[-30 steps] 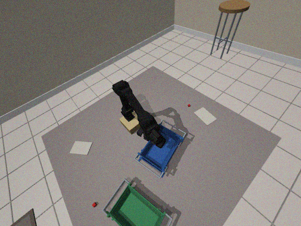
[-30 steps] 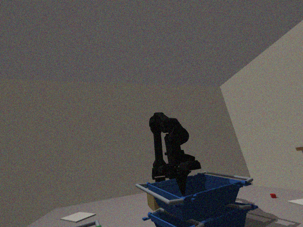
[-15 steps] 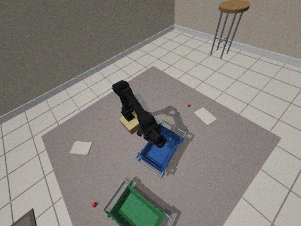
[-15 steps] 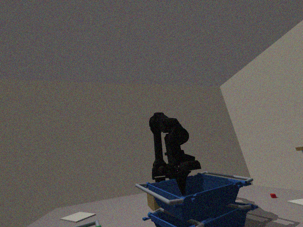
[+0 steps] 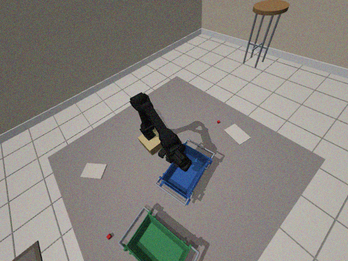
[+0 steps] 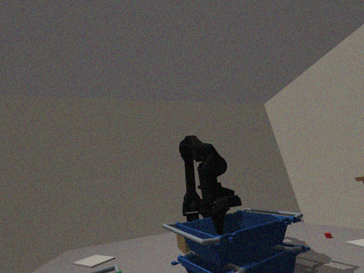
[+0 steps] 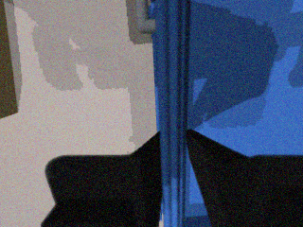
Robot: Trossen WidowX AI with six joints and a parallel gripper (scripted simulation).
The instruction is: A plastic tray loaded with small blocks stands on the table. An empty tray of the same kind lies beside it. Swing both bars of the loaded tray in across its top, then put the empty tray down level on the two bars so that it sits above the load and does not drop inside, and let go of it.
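The blue tray lies 70 mm ahead of my gripper tip, 20 mm to the left of it and 30 mm above it.
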